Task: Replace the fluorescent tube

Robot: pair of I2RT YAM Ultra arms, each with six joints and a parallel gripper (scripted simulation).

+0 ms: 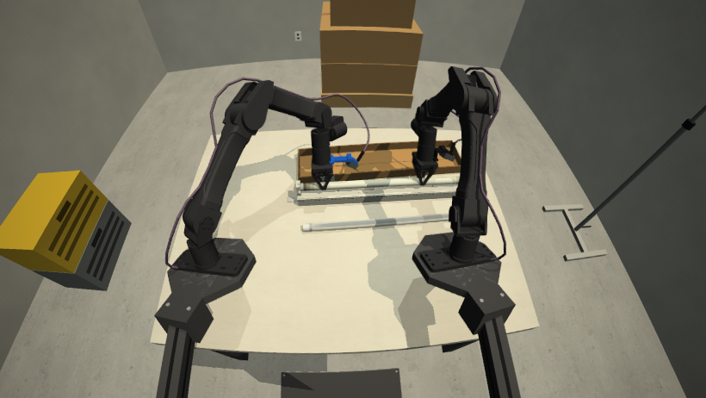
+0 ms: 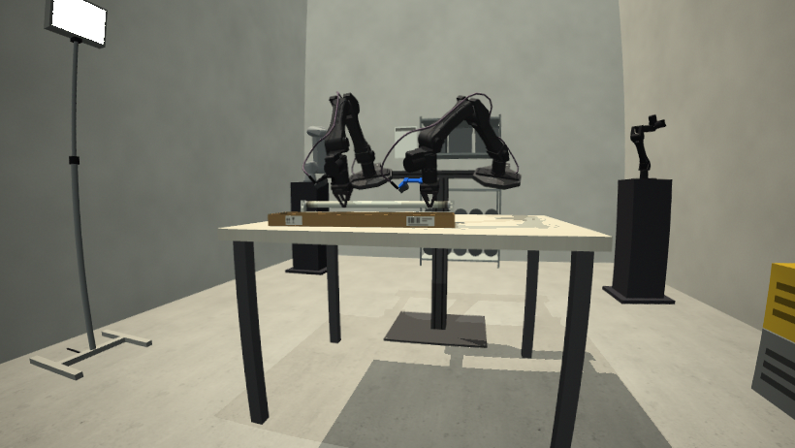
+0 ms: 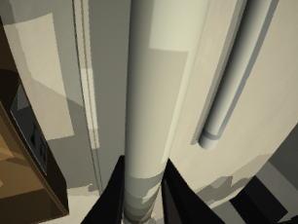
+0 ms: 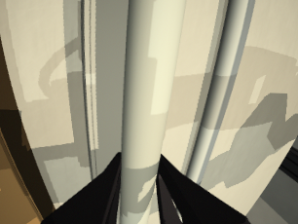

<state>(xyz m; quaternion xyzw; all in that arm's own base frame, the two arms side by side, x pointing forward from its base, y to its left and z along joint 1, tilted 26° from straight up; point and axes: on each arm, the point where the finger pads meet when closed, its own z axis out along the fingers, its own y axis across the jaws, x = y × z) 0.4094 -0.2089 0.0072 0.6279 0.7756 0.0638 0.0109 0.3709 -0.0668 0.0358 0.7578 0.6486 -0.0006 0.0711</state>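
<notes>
The white light fixture is 12 cm to the left of my right hand and 1 cm below it. Also, from my right hand: old fluorescent tube (12 cm to the left); LED tube (13 cm behind, 11 cm to the left, 5 cm below); brown carton (15 cm ahead, 12 cm to the left, 5 cm below).
</notes>
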